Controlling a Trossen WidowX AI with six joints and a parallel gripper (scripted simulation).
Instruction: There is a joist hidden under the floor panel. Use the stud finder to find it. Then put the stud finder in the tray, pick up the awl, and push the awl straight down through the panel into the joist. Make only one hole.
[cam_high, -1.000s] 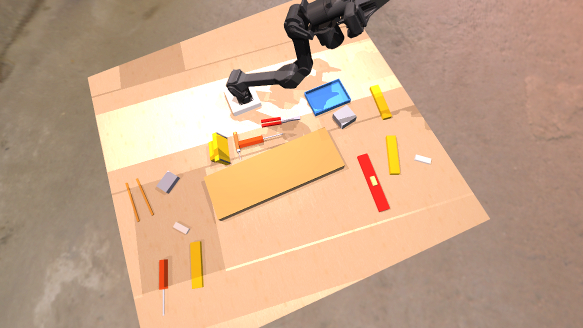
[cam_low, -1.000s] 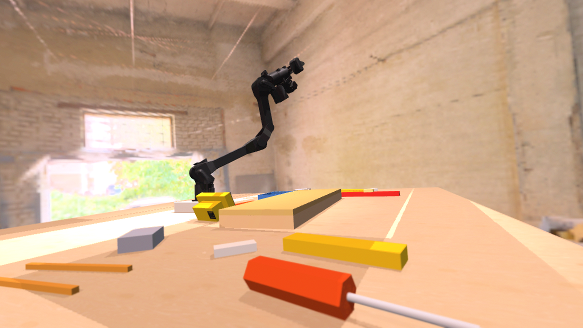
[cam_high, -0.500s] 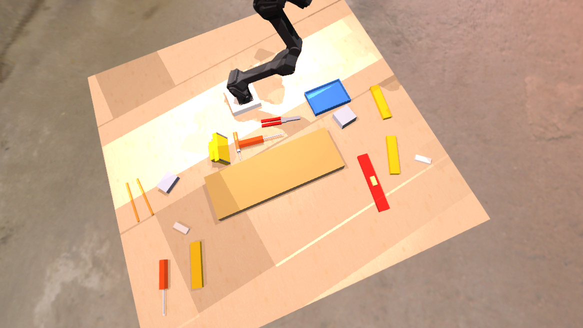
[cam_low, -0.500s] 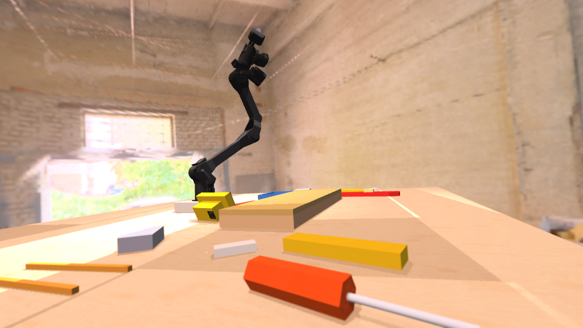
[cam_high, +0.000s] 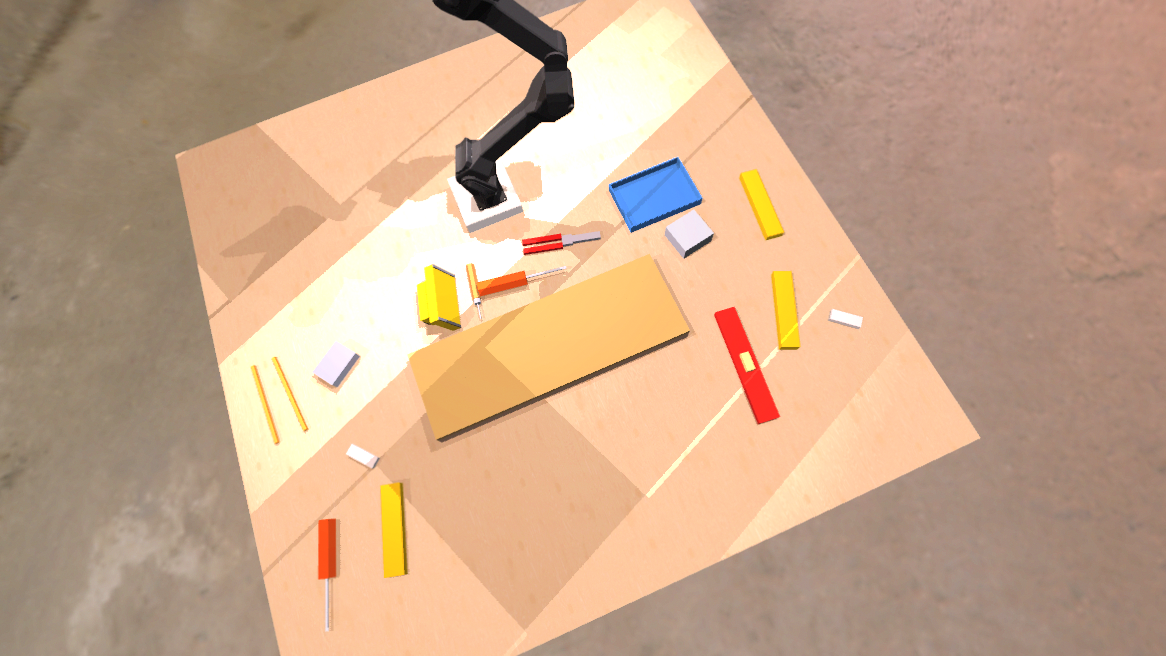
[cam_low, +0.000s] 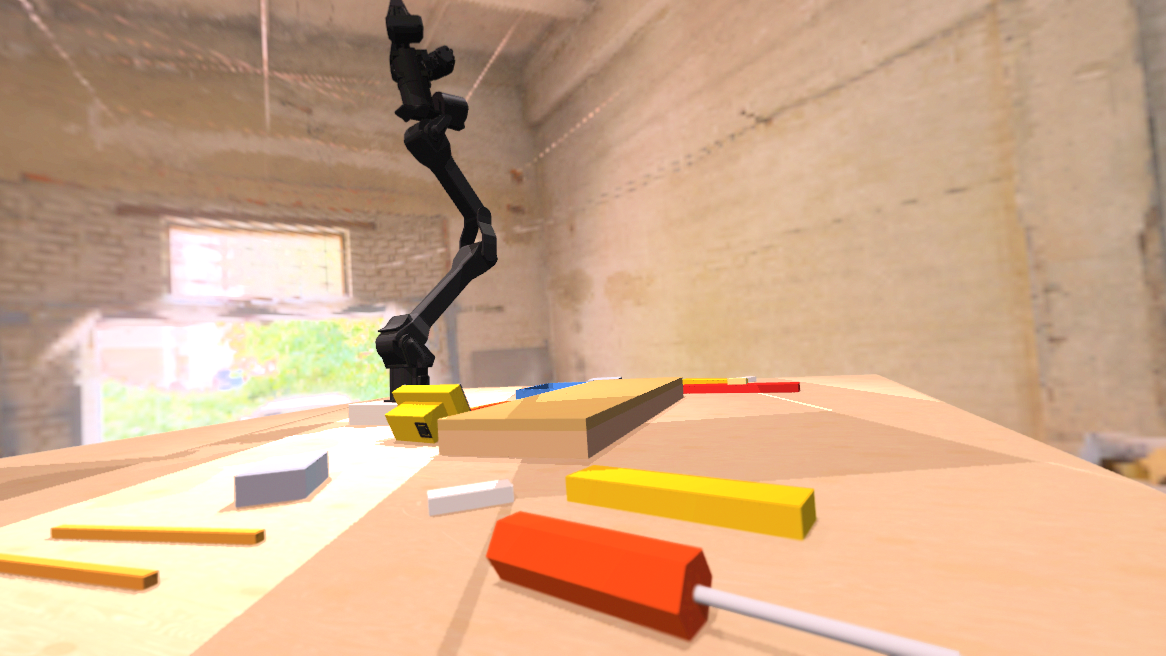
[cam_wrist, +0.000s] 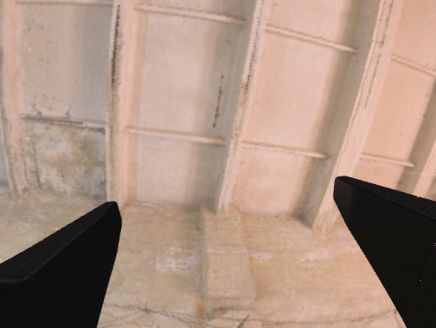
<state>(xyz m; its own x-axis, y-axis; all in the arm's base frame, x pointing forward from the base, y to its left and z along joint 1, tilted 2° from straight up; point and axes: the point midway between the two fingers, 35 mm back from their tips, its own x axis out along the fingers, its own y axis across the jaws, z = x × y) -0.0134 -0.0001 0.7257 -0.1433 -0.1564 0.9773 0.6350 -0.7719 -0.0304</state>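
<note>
Right now the stud finder is 20 cm ahead of my gripper tip, 23 cm to the right of it and 77 cm below it. The rest, counted from my gripper tip: red level 56 cm ahead, 29 cm to the left, 78 cm below; then awl 21 cm ahead, 13 cm to the right, 78 cm below; then blue tray 15 cm ahead, 30 cm to the left, 78 cm below.
</note>
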